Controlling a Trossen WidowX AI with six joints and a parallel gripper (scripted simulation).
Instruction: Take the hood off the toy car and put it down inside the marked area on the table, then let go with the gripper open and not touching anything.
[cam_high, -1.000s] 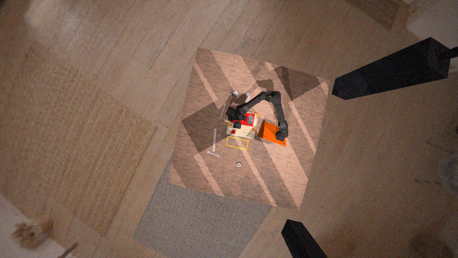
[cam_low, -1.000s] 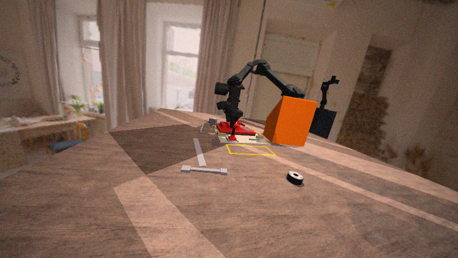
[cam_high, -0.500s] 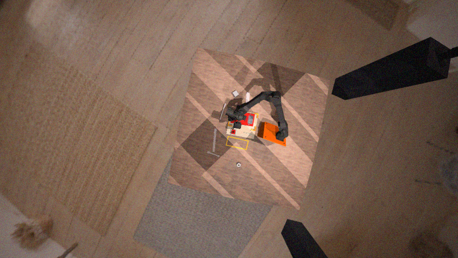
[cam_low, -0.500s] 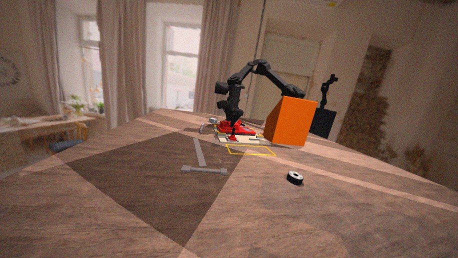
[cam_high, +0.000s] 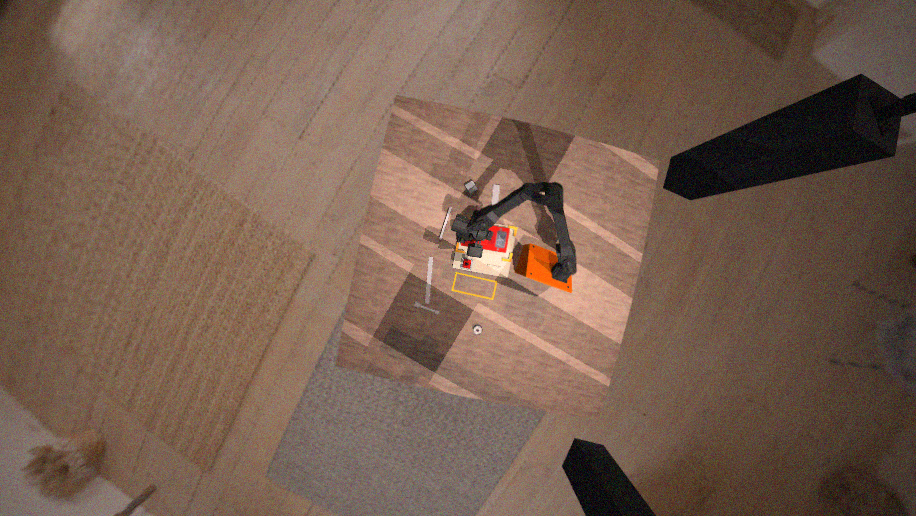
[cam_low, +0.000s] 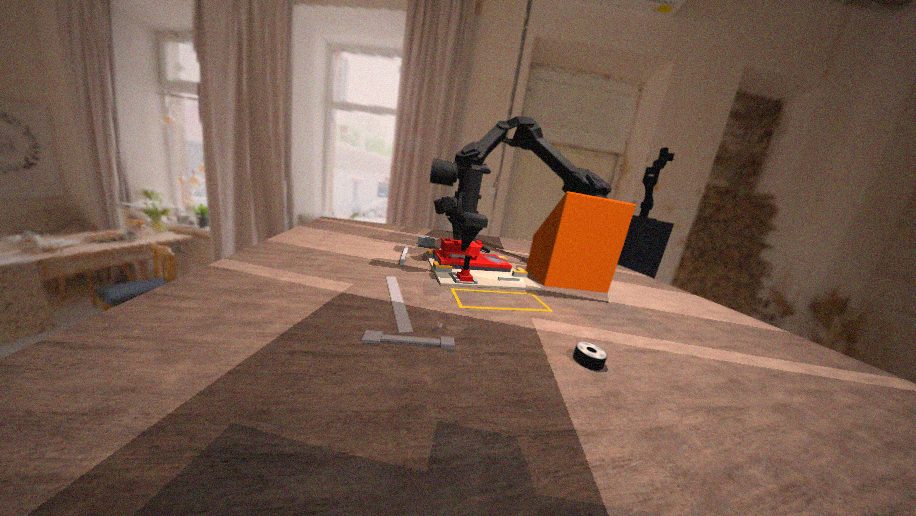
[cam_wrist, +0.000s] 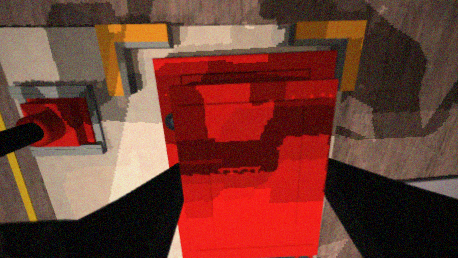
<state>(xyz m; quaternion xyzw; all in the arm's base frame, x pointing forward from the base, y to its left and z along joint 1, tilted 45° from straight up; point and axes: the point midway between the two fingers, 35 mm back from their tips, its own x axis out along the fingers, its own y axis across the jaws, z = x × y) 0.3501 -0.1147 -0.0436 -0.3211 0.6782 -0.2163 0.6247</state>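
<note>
Now: gripper tip 50 mm past the beige fixture board, 20 mm to the right of it and 40 mm above it. Also, from my gripper tip: red hood right at my gripper tip; then small grey block 90 mm ahead, 190 mm to the right, 40 mm below; then grey bar 100 mm ahead, 380 mm to the left, 50 mm below.
</note>
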